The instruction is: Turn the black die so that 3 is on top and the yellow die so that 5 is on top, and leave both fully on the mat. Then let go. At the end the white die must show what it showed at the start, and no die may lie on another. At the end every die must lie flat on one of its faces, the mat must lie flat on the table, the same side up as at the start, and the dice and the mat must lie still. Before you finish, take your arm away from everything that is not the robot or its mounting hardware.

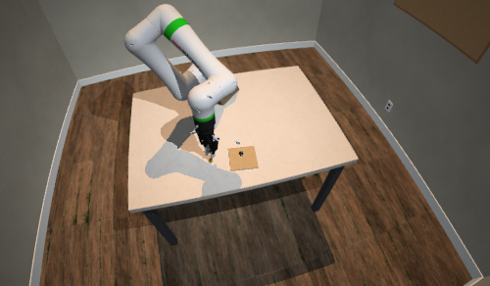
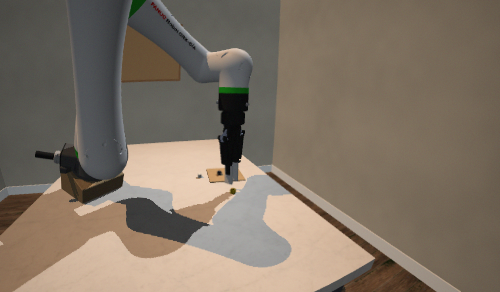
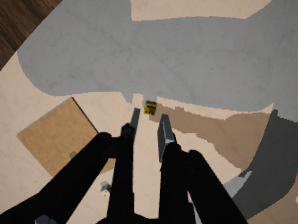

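Right now my hand is 70 mm above the yellow die. The rest, counted from my hand: tan mat (150 mm to the left, 70 mm below, 50 mm ahead); then white die (170 mm to the left, 70 mm below, 50 mm behind); then black die (160 mm to the left, 60 mm below, 30 mm ahead).
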